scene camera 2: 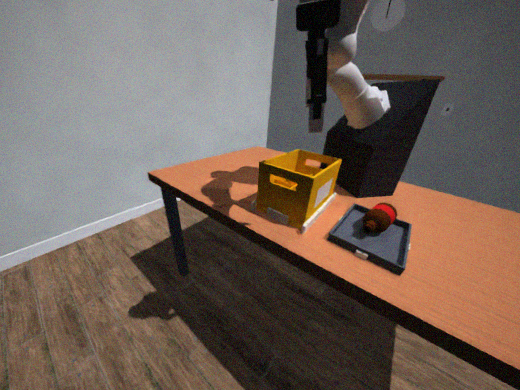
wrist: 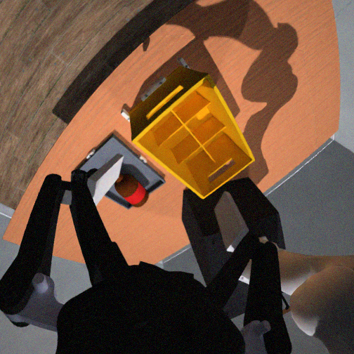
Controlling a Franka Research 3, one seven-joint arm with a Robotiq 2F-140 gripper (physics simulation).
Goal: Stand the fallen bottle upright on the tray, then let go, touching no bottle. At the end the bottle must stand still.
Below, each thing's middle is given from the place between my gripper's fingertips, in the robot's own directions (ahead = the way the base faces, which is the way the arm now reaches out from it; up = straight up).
The brown bottle [scene camera 2: 380,217] lies 9 cm behind my hand, 25 cm to the left of it and 28 cm below it.
